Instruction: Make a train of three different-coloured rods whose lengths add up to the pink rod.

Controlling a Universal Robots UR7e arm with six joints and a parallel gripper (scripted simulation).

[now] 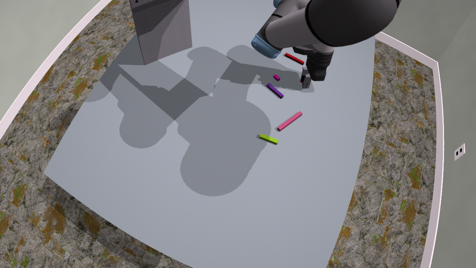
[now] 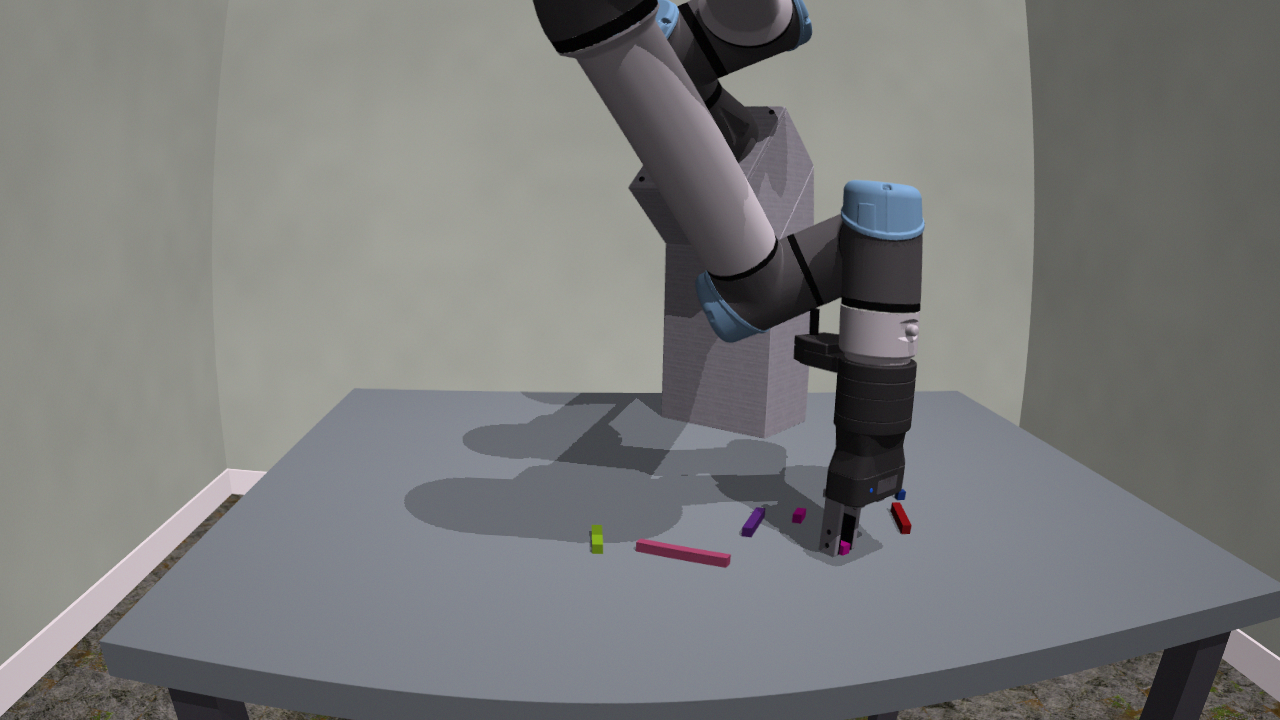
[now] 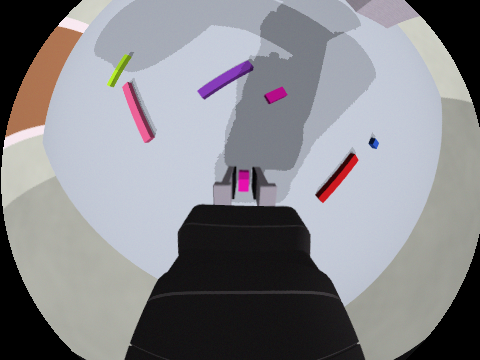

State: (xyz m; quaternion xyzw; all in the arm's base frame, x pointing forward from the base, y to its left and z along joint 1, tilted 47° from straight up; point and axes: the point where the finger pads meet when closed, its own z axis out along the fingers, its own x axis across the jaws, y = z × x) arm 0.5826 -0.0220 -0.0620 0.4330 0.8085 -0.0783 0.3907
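The small blue rod lies 13 cm to the left of my hand, 11 cm behind it and 1 cm below it. The rest, counted from my hand: purple rod: 9 cm behind, 6 cm to the right, 1 cm below; red rod: 10 cm to the left, 5 cm behind, 1 cm below; pink rod: 15 cm to the right, 2 cm behind, 1 cm below.
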